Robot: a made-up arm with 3 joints. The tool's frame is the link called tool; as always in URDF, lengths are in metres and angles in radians.
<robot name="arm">
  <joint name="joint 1" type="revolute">
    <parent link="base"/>
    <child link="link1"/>
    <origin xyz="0.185 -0.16 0.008" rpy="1.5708 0 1.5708"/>
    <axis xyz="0 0 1"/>
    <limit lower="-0.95" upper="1.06" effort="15" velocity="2.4"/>
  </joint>
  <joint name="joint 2" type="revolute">
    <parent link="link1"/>
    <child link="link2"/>
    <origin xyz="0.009 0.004 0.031" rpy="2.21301 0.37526 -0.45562"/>
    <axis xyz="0 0 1"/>
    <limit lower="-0.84" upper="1.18" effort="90" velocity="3"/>
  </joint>
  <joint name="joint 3" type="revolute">
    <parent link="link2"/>
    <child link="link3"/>
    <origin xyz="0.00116 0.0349 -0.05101" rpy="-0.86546 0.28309 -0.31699"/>
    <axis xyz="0 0 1"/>
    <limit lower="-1.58" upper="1.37" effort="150" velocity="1.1"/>
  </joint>
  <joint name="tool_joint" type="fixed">
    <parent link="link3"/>
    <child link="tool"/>
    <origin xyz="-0.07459 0.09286 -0.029" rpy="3.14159 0 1.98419"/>
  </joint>
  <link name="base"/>
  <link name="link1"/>
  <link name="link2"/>
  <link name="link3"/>
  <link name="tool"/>
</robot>
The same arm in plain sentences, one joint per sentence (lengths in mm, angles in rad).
The arm has three revolute joints in a row. What follows holds with every joint at zero, and every direction is one of the base frame's. Joint 1 is mounted 185.0 mm along +x and 160.0 mm along -y and 8.0 mm along +z from the base frame's origin and rotates about +x, from -0.9500 to 1.0600 rad. Joint 2 is mounted 31.0 mm along +x and 9.0 mm along +y and 4.0 mm along +z from joint 1 and rotates about the direction (-0.557289, -0.549489, -0.622488), from -0.8400 to 1.1800 rad. Joint 3 is mounted 54.0 mm along +x and 29.0 mm along +y and 8.0 mm along +z from joint 2 and rotates about -z, from -1.5800 to 1.3700 rad. The tool frame, which is the frame that the pose is given for, is mounted 115.0 mm along +x and 31.0 mm along -y and 29.0 mm along +z from joint 3; its axes are the base frame's turned by roll 0.0000, pitch 0.0000 and yaw 0.0000 rad (as in URDF: about the fixed x, then y, then z).
